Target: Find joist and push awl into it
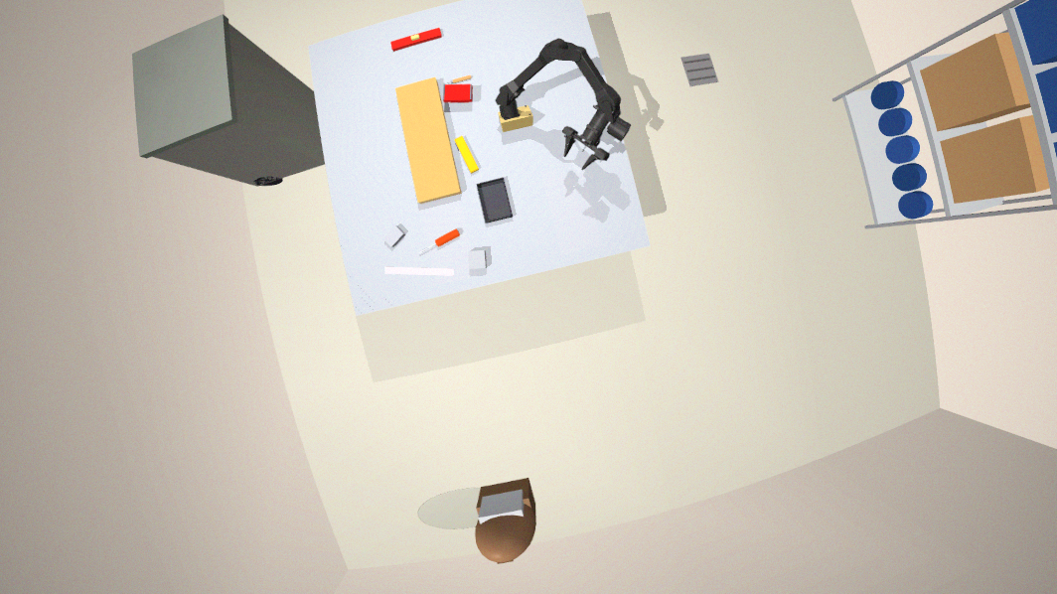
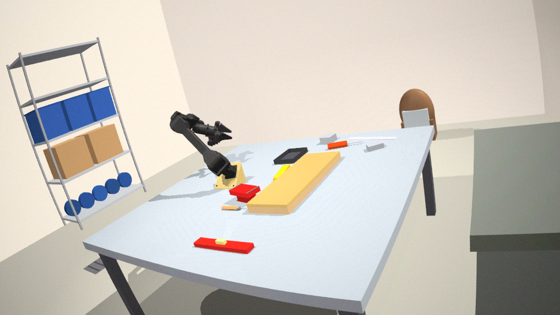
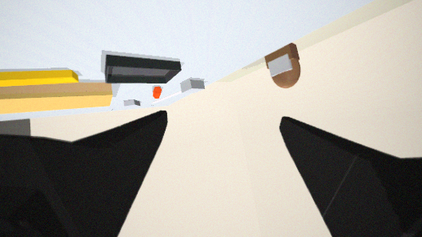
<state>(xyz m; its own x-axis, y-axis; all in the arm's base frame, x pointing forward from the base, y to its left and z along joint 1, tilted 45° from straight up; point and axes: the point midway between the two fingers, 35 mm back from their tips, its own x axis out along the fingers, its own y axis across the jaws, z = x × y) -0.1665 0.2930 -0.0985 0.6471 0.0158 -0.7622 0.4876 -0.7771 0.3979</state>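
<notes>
My gripper tip is 32 cm short of the red stud finder, 47 cm to the left of it and 16 cm above it. From my gripper tip the other things lie so: grey block (46 cm ahead, 22 cm to the left, 15 cm below); then dark grey tray (32 cm ahead, 1 cm to the left, 16 cm below); then yellow block (38 cm ahead, 22 cm to the right, 16 cm below).
</notes>
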